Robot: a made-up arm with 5 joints.
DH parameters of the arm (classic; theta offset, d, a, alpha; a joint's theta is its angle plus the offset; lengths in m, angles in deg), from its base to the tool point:
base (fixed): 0 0 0.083 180
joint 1: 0 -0.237 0.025 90
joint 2: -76.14 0 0.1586 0
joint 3: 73.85 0 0.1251 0
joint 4: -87.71 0.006 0 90
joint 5: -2.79 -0.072 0 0
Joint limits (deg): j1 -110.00..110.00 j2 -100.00..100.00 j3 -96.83..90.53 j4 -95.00..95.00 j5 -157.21..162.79
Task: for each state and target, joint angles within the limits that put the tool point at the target. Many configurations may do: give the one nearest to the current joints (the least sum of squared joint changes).
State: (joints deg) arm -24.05 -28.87 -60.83 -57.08 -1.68
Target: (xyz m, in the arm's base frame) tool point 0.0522 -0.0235 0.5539
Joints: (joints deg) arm -46.25 -19.99 -60.15 -70.59 -1.68
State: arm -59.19 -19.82 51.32 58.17 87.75
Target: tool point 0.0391 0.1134 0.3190
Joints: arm -108.33 -36.99 39.37 59.75 87.75
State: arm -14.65 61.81 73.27 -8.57 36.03
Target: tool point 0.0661 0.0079 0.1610
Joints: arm 6.29 92.74 81.49 -4.75 36.03
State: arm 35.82 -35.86 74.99 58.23 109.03
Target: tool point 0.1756 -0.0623 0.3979
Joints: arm 37.01 -51.05 27.87 38.69 109.03
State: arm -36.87 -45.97 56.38 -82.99 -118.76
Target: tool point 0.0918 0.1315 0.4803
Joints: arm -83.56 -25.99 19.97 -70.96 -118.76
